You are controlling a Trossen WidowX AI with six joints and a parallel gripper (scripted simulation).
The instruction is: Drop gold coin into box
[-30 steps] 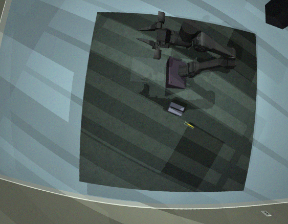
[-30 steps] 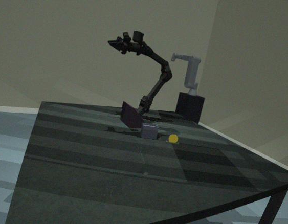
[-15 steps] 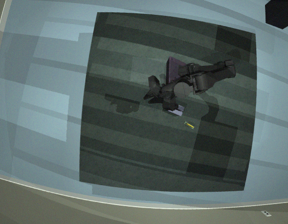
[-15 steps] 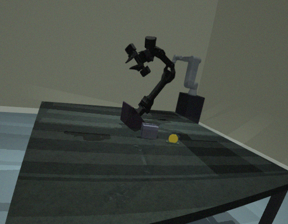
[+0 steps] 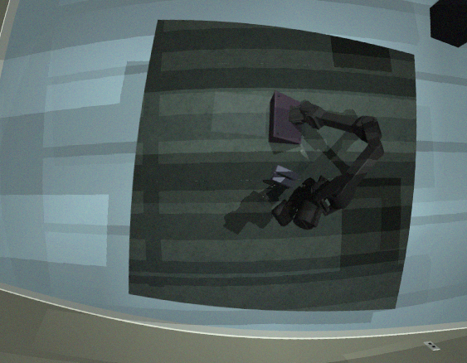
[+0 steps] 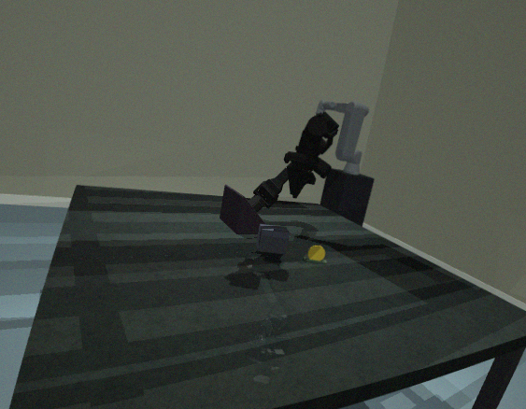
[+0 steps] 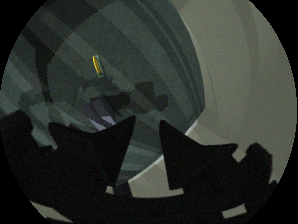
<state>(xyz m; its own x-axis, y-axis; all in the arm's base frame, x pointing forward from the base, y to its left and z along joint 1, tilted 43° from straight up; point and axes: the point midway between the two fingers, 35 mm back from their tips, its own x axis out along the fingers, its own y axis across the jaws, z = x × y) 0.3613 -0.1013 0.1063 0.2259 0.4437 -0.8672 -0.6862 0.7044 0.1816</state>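
Now: gripper tip 1 cm past the gold coin, 13 cm to the right of it and 18 cm above it.
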